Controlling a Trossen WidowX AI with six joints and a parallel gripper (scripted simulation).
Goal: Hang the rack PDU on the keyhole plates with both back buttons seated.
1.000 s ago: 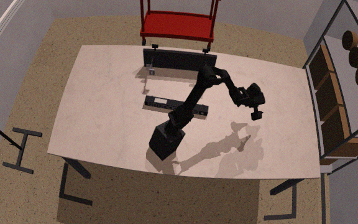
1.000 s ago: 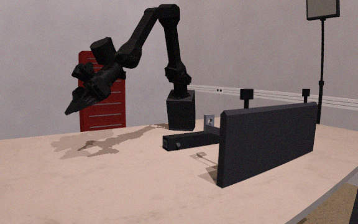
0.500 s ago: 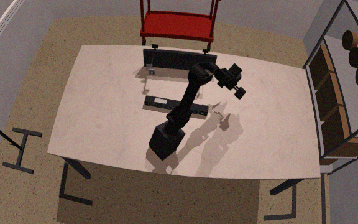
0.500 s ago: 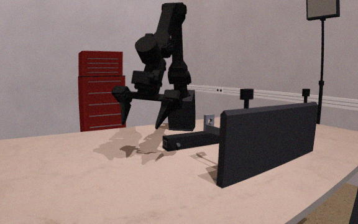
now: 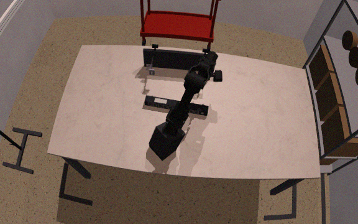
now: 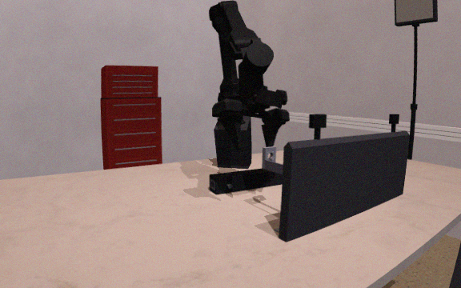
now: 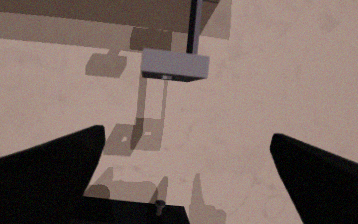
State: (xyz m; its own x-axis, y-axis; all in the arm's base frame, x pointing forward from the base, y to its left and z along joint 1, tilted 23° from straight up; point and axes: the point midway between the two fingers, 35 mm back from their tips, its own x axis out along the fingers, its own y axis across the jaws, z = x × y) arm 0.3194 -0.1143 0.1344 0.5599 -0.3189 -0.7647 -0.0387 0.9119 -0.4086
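My gripper is now 13 cm to the right of the rack PDU, 13 cm above it and 11 cm past it. Also, from my hand: upright panel 17 cm to the left, 17 cm ahead, 8 cm below.
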